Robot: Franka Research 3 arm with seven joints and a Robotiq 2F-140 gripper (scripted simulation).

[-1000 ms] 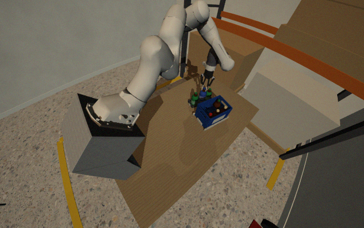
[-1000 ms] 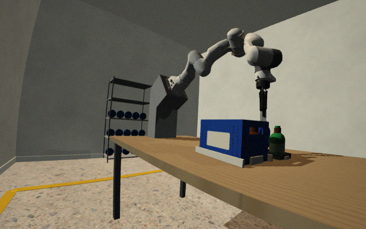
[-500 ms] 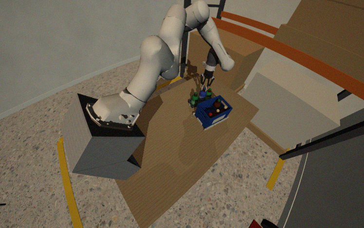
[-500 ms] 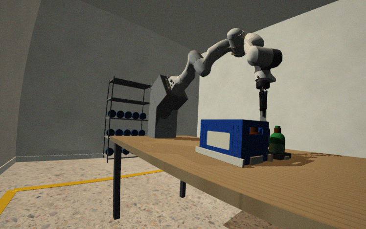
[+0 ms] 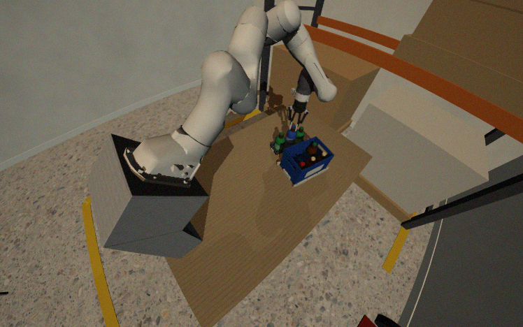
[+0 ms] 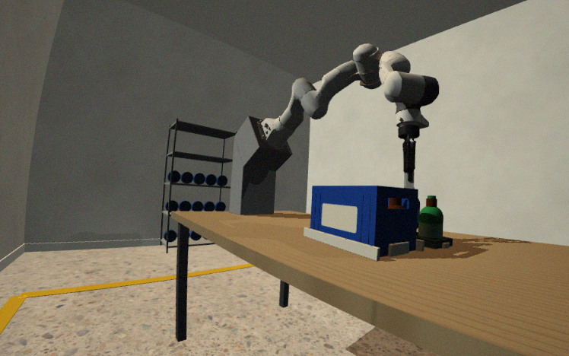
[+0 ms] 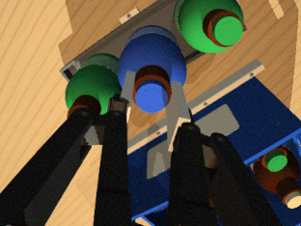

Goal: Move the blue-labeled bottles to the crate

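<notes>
The blue-labeled bottle is 90 mm below my hand. The rest, counted from my hand: dark tray (190 mm below); then crate (190 mm to the right, 120 mm below, 120 mm behind).
</notes>
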